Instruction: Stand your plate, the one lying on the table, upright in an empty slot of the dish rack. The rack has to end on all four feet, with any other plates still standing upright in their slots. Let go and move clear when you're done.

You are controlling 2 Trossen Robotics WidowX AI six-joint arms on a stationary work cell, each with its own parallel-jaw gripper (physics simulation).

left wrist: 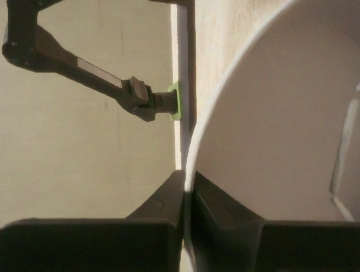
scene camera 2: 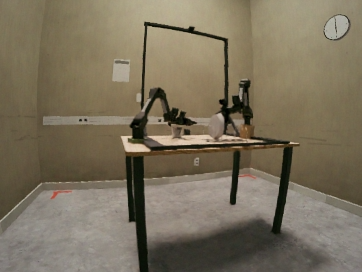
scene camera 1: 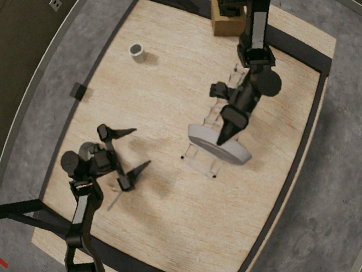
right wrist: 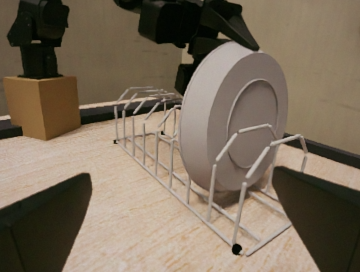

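Note:
The light grey plate is nearly upright, leaning a little, over the near part of the rack. Its lower rim is down among the wires; whether it touches the bottom rails is unclear. The wire dish rack stands on the table, its visible black feet down; no other plate shows in it. My left gripper is shut on the plate's upper rim. My right gripper is open and empty, apart from the rack's near end.
A small grey cup stands at the upper left of scene camera 1. A round grey object and a thin rod lie partly under the right arm. The left arm's base sits on a wooden block. A dark block is at the table edge.

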